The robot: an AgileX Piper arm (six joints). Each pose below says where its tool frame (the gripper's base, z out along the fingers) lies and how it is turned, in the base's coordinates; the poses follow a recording.
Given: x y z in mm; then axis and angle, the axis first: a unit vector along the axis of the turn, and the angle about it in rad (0 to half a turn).
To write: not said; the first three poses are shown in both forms.
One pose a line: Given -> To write
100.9 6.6 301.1 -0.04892 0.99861 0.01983 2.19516 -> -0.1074 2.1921 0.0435 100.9 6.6 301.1
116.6 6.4 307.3 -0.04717 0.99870 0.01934 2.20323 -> -0.1039 2.2004 0.0426 116.6 6.4 307.3
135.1 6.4 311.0 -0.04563 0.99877 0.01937 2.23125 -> -0.1018 2.2285 0.0432 135.1 6.4 311.0
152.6 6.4 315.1 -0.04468 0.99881 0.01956 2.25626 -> -0.1008 2.2536 0.0441 152.6 6.4 315.1
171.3 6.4 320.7 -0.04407 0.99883 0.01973 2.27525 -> -0.1003 2.2726 0.0449 171.3 6.4 320.7
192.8 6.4 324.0 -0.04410 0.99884 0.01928 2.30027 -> -0.1014 2.2976 0.0443 192.8 6.4 324.0
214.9 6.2 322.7 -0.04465 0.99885 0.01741 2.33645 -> -0.1043 2.3338 0.0407 214.9 6.2 322.7
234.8 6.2 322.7 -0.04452 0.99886 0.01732 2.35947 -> -0.1050 2.3568 0.0409 234.8 6.2 322.7
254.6 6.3 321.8 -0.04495 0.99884 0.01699 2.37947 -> -0.1070 2.3767 0.0404 254.6 6.3 321.8
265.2 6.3 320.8 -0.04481 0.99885 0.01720 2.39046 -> -0.1071 2.3877 0.0411 265.2 6.3 320.8
